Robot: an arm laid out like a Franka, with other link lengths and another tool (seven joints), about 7 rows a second.
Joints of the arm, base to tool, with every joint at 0 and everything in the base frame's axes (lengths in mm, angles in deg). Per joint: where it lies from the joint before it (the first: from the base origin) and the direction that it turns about. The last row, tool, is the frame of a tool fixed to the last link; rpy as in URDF.
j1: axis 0 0 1 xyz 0 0 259.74
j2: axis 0 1 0 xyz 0 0 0
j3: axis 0 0 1 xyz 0 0 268.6
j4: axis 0 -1 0 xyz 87.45 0 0
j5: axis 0 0 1 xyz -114.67 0 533.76
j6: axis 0 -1 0 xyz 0 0 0
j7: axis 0 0 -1 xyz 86.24 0 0
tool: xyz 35 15 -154.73 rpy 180 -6.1 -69.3
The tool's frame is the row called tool.
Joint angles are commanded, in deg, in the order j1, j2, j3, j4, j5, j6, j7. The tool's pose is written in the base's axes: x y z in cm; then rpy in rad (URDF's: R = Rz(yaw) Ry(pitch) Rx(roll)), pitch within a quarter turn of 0, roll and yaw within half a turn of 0. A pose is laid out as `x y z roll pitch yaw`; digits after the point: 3 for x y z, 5 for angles.
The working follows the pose.
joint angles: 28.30, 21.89, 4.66, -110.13, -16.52, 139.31, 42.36
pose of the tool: 67.692 42.316 6.975 -2.96524 -0.23360 -1.20439
Where each joint sits with the arm in this pose, in the base's axes (m; each line is computed from the numbers above, not from the rounded line before):
j1: 0.0000 0.0000 0.2597
j2: 0.0000 0.0000 0.2597
j3: 0.0882 0.0475 0.5090
j4: 0.1560 0.0921 0.4765
j5: 0.5505 0.3543 0.2050
j6: 0.5505 0.3543 0.2050
j7: 0.6111 0.4149 0.2146
the tool: 0.6769 0.4232 0.0698

